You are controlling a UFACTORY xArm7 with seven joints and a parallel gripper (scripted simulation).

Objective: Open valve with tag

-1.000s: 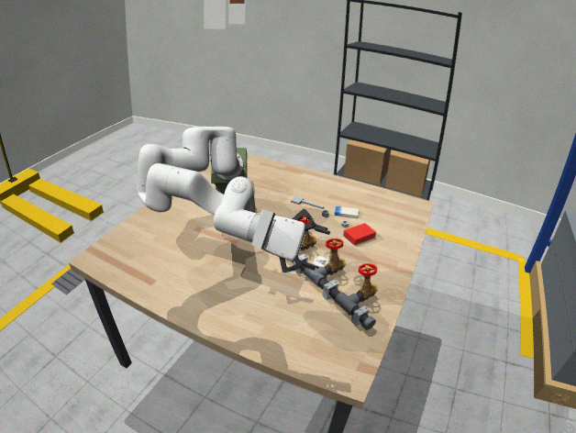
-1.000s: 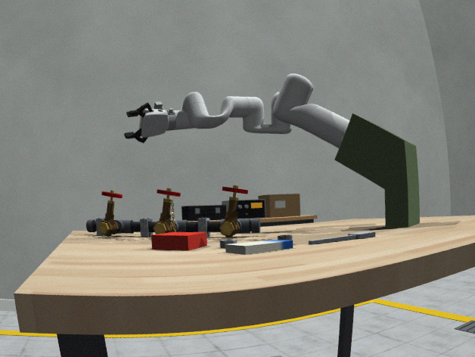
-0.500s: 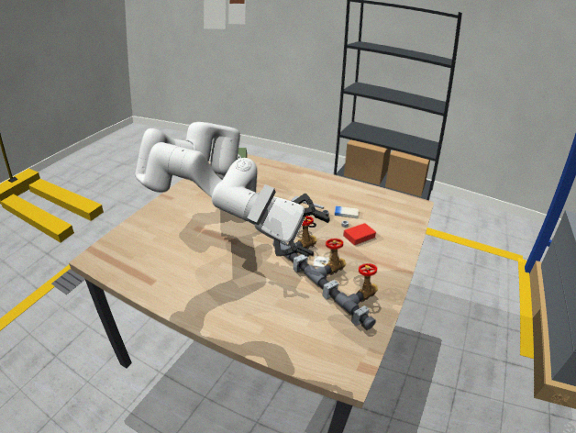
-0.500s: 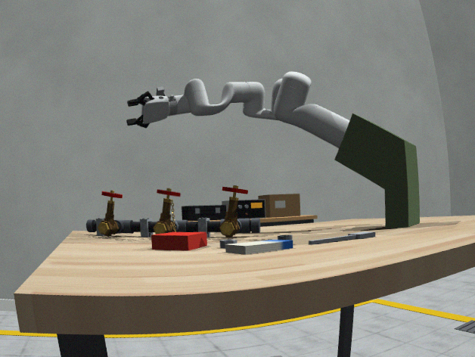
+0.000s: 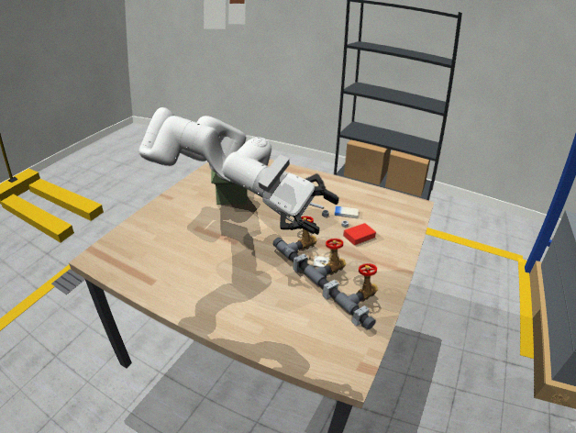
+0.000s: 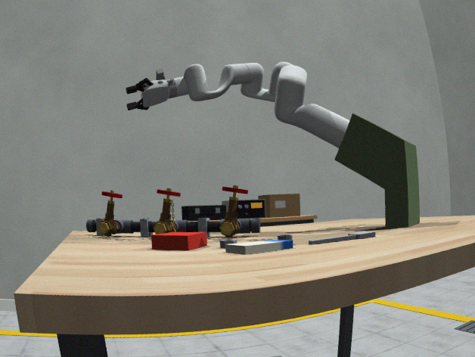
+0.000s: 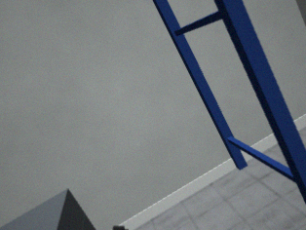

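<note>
The white tag is 2 cm behind my hand, 43 cm to the left of it and 49 cm below it. The rest, counted from my hand: red block: 14 cm ahead, 64 cm to the left, 48 cm below; then grey wrench: 13 cm behind, 87 cm to the left, 49 cm below; then blue flat tool: 8 cm ahead, 82 cm to the left, 49 cm below.
</note>
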